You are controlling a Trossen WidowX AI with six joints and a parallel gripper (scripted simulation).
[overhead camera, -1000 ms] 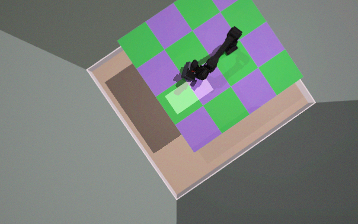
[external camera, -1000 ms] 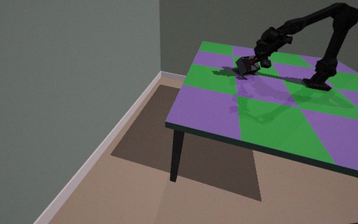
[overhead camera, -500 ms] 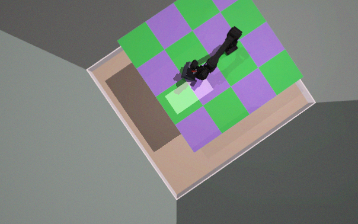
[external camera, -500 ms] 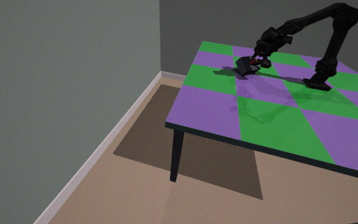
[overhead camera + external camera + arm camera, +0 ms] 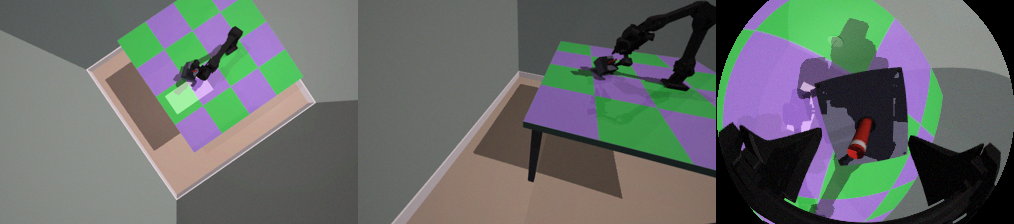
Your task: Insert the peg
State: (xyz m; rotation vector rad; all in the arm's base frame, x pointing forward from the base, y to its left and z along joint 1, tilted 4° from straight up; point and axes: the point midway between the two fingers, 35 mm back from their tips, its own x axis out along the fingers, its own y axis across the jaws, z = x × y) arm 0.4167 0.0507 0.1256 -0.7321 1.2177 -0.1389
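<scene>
Right now my gripper tip is 10 mm above the red peg. Round my gripper tip: dark sloped panel 20 mm ahead, 30 mm to the right, 50 mm below.
</scene>
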